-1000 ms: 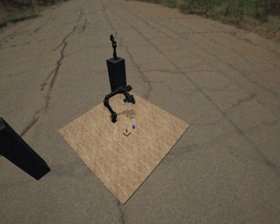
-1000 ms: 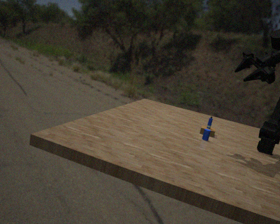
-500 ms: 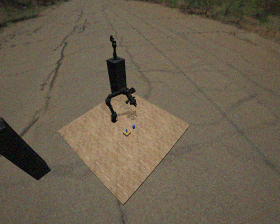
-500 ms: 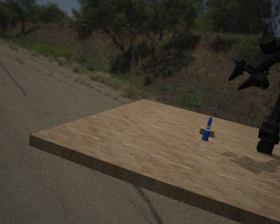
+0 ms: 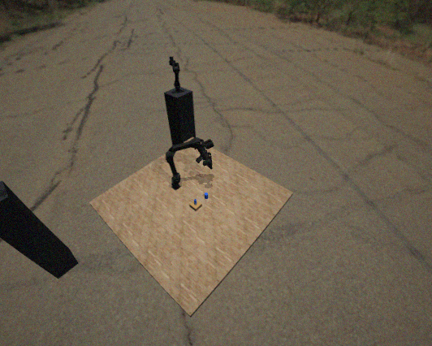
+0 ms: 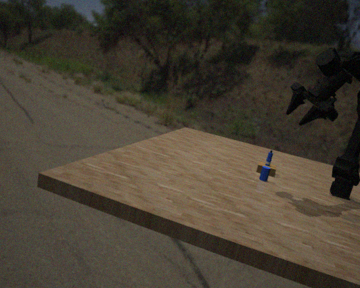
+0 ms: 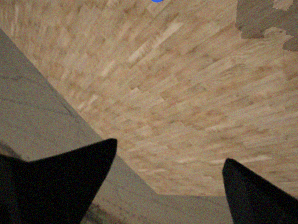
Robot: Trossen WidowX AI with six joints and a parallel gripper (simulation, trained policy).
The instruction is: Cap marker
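The blue cap is 23 cm below my gripper tip, 12 cm to the right of it and 4 cm ahead of it. The rest, counted from my gripper tip: tan holder block 24 cm to the right, 24 cm below, 4 cm ahead.
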